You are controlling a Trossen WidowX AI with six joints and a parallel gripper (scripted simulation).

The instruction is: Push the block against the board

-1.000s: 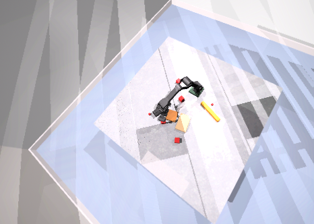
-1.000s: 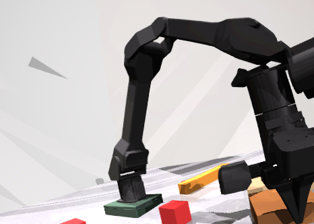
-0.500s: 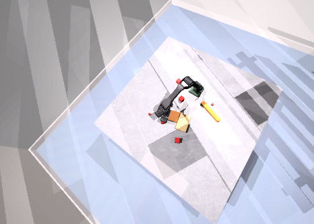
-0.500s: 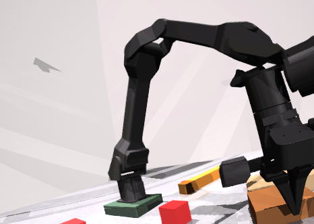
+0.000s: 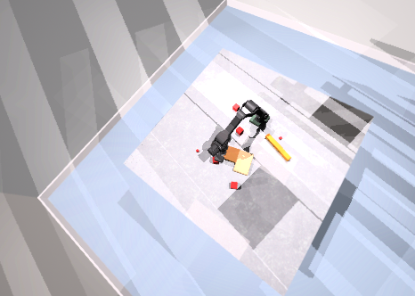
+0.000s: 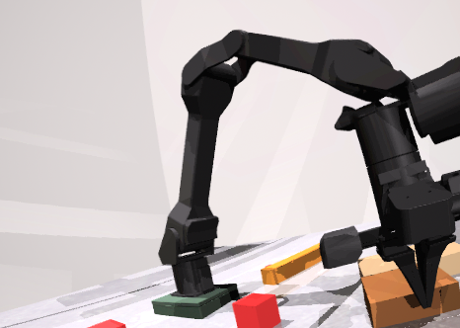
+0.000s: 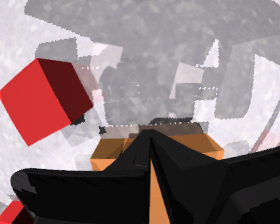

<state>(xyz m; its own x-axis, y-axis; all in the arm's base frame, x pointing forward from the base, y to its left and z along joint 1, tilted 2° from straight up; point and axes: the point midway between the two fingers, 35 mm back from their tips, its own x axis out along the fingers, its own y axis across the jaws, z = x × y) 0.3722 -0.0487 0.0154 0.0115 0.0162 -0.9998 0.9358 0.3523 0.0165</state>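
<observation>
Right now the orange square block is 30 mm behind my gripper tip and 50 mm to the left of it. The rest, counted from my gripper tip: pale tan block (30 mm behind, 150 mm to the left); long yellow-orange bar (270 mm behind, 270 mm to the left).
</observation>
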